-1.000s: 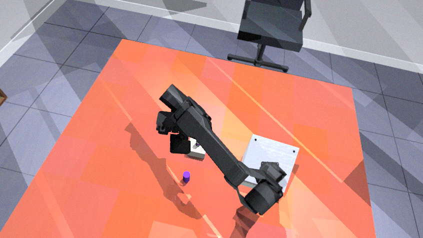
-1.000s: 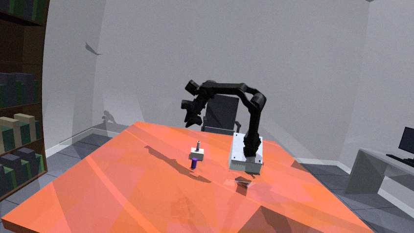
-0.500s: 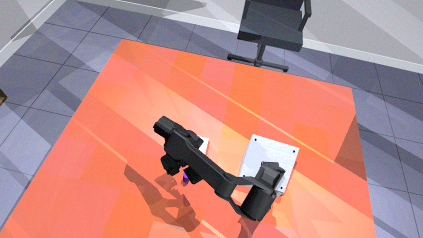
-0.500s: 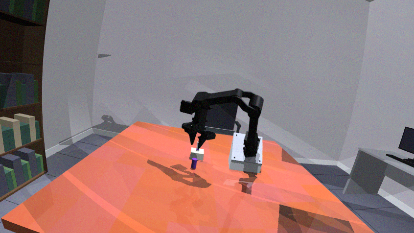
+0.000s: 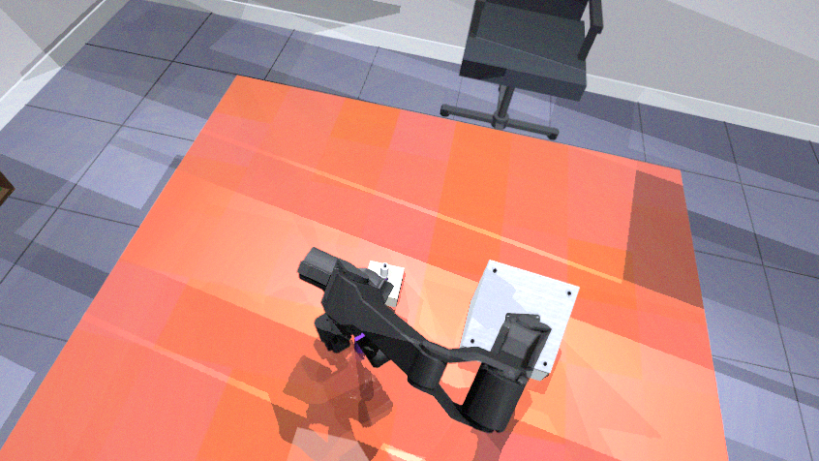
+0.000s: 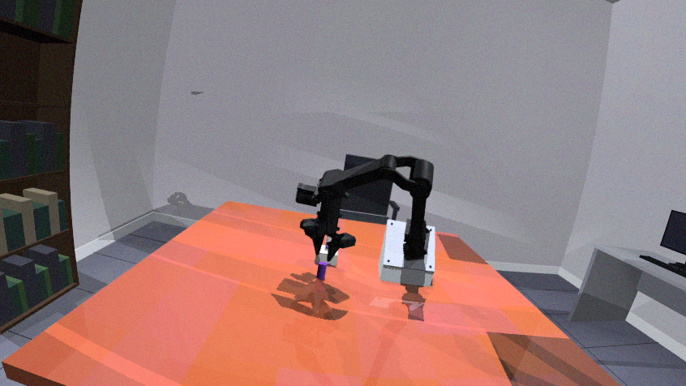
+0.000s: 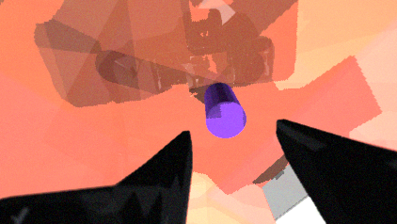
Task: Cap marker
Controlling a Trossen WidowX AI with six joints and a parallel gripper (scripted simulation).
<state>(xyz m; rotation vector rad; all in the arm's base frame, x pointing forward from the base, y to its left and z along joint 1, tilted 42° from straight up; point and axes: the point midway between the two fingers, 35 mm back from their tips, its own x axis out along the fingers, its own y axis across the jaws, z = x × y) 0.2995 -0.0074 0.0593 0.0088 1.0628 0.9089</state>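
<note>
My gripper tip is now 40 mm above the cap.
</note>
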